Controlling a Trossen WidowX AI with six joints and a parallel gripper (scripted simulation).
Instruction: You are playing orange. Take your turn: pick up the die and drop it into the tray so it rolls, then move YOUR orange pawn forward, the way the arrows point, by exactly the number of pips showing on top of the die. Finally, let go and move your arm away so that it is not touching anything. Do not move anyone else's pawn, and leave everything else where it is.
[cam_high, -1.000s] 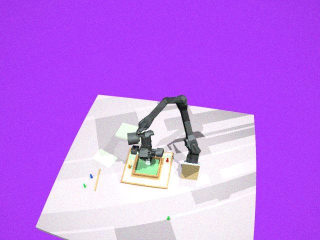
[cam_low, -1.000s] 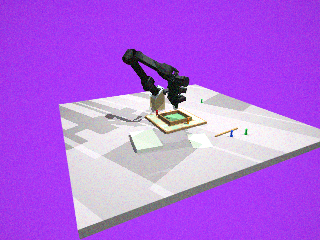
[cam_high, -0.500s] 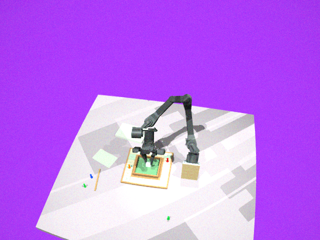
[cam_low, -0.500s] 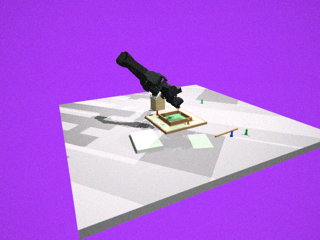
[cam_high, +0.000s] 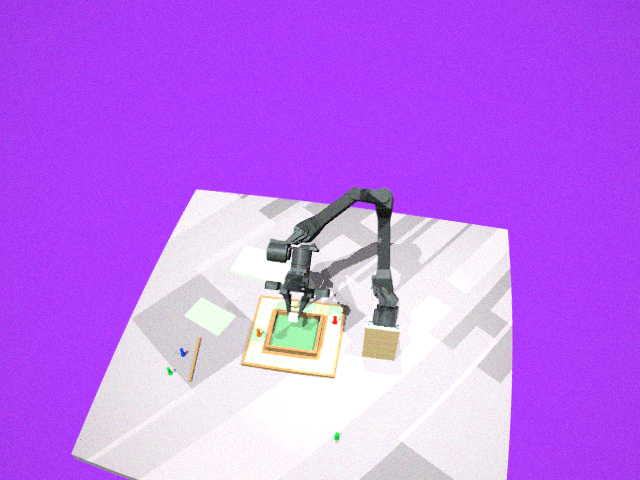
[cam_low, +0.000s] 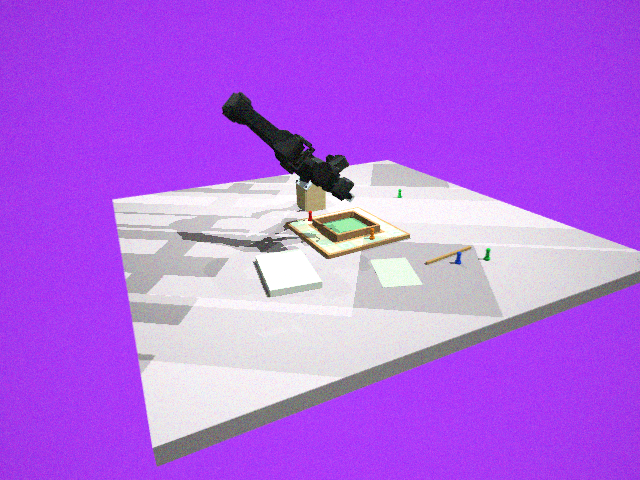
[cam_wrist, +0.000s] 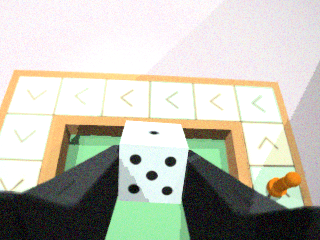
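Right now my gripper tip is 11 cm short of the orange pawn, 1 cm to the right of it and 9 cm above it. From my gripper tip the other things lie so: white die right at my gripper tip; then wooden stick 30 cm ahead, 13 cm to the left, 11 cm below; then red pawn 12 cm behind, 7 cm to the right, 9 cm below.
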